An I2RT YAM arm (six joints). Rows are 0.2 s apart.
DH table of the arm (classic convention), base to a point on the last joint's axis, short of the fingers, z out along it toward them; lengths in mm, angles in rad. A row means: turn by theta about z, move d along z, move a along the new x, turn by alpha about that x. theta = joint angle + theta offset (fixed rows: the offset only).
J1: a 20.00, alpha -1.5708, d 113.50, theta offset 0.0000
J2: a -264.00, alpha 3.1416, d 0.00, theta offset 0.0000
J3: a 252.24, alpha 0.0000, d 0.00, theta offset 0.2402
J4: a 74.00, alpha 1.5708, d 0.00, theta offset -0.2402
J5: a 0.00, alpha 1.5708, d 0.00, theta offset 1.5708
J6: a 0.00, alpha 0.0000, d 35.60, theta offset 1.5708
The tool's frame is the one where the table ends.
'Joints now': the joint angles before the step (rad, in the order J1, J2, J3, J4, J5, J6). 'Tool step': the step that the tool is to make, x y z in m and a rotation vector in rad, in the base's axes. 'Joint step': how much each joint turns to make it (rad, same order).
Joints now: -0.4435 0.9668 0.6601 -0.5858 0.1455 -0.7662
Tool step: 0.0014 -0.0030 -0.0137 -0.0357 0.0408 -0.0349
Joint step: 0.0001 0.0285 -0.0383 0.0459 0.0607 -0.0034
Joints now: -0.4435 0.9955 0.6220 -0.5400 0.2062 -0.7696
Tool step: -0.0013 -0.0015 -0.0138 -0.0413 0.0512 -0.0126
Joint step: -0.0001 0.0190 -0.0428 0.0394 0.0549 -0.0264
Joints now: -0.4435 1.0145 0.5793 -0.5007 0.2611 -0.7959
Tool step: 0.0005 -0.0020 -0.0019 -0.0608 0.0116 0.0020
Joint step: 0.0000 0.0006 -0.0160 0.0432 0.0465 -0.0393
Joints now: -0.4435 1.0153 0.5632 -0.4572 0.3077 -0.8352
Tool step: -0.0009 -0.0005 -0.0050 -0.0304 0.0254 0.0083
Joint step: 0.0001 0.0039 -0.0195 0.0235 0.0252 -0.0317
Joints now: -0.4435 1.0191 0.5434 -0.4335 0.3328 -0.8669
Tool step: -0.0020 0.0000 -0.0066 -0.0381 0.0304 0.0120
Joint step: 0.0009 0.0000 -0.0289 0.0315 0.0306 -0.0404
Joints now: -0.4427 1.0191 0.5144 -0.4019 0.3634 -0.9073
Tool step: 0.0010 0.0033 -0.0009 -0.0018 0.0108 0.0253
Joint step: 0.0180 -0.0005 -0.0025 -0.0034 0.0004 -0.0103
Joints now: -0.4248 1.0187 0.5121 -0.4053 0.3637 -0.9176
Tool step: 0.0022 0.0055 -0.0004 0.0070 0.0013 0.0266
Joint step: 0.0307 -0.0002 0.0001 -0.0069 -0.0022 0.0074
